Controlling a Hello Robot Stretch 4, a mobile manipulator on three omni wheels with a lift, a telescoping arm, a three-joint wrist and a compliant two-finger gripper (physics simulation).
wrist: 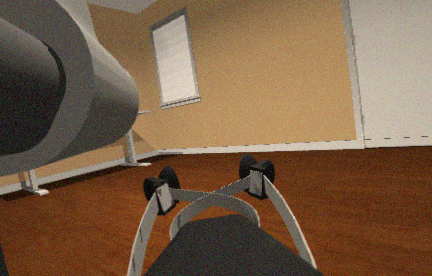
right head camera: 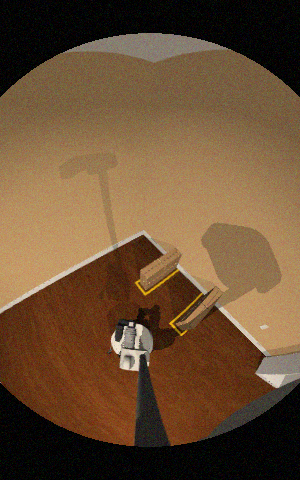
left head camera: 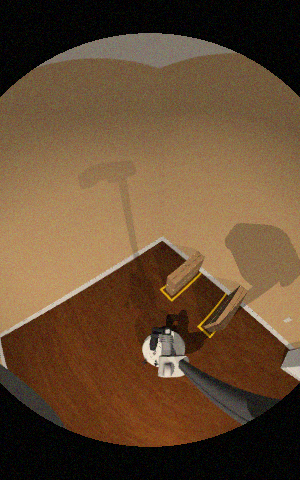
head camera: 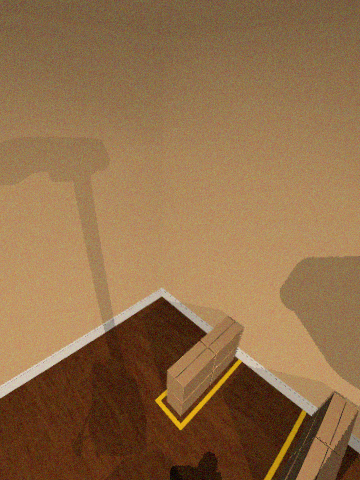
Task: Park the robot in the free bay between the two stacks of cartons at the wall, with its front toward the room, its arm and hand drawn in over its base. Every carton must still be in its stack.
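Note:
One carton stack stands upright at the wall near the room corner, inside a yellow floor outline. The second carton stack stands to its right at the same wall, in its own yellow outline. The bay floor lies between them. My base is out in front of the stacks, outside the bay, with the arm and hand drawn in over it. My gripper is open, its fingertips apart with nothing between them.
White baseboard runs along the carton wall; another wall meets it at the corner. A grey-white object stands farther right by the wall. The wrist view shows a window, a white door and white legs with feet at left.

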